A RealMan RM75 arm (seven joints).
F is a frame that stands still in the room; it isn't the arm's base.
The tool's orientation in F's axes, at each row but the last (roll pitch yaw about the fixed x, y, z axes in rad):
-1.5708 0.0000 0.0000
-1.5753 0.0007 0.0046
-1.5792 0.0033 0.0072
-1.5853 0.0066 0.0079
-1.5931 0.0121 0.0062
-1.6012 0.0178 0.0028
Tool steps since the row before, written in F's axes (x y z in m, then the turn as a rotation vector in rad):
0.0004 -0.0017 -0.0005 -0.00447 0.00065 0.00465
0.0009 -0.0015 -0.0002 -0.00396 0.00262 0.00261
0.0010 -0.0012 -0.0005 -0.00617 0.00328 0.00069
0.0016 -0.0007 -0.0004 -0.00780 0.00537 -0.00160
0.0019 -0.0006 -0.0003 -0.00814 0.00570 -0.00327
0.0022 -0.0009 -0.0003 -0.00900 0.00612 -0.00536
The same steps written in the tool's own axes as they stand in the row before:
0.0004 0.0005 -0.0017 -0.00447 -0.00465 0.00065
0.0009 0.0002 -0.0015 -0.00395 -0.00262 0.00263
0.0010 0.0005 -0.0012 -0.00615 -0.00070 0.00332
0.0016 0.0004 -0.0007 -0.00775 0.00157 0.00545
0.0019 0.0003 -0.0006 -0.00806 0.00324 0.00582
0.0022 0.0003 -0.0009 -0.00889 0.00533 0.00631

